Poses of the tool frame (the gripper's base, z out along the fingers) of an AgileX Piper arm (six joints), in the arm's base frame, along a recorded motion.
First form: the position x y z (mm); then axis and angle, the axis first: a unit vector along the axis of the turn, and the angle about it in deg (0 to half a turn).
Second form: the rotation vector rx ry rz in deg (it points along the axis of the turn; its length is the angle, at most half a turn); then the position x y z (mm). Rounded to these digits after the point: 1 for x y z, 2 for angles.
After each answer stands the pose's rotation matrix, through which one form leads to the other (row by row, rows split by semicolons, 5 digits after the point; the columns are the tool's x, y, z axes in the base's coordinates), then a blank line. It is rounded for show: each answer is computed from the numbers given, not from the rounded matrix.
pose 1, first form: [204.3 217.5 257.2 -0.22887 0.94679 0.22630 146.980]
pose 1, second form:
[-33.64 139.16 33.26 204.3 217.5 257.2]
-0.74218 -0.52170 0.42071; -0.27506 0.80955 0.51863; -0.61116 0.26919 -0.74433

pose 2, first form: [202.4 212.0 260.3 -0.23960 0.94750 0.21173 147.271]
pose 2, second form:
[-35.29 139.54 31.18 202.4 212.0 260.3]
-0.73553 -0.53248 0.41888; -0.30353 0.81175 0.49892; -0.60569 0.23984 -0.75869

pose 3, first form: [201.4 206.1 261.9 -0.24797 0.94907 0.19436 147.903]
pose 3, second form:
[-36.68 140.37 28.75 201.4 206.1 261.9]
-0.73357 -0.53798 0.41527; -0.33144 0.81664 0.47249; -0.59332 0.20897 -0.77737

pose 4, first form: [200.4 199.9 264.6 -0.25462 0.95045 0.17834 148.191]
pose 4, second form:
[-37.73 140.85 26.43 200.4 199.9 264.6]
-0.72988 -0.54167 0.41698; -0.35366 0.82124 0.44776; -0.58497 0.17934 -0.79098

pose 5, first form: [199.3 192.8 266.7 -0.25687 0.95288 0.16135 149.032]
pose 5, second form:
[-38.28 142.01 24.05 199.3 192.8 266.7]
-0.73490 -0.53767 0.41333; -0.37162 0.82908 0.41775; -0.56730 0.15340 -0.80910

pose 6, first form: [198.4 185.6 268.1 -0.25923 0.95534 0.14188 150.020]
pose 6, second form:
[-38.89 143.32 21.28 198.4 185.6 268.1]
-0.74079 -0.53306 0.40874; -0.39127 0.83703 0.38249; -0.54602 0.12341 -0.82863

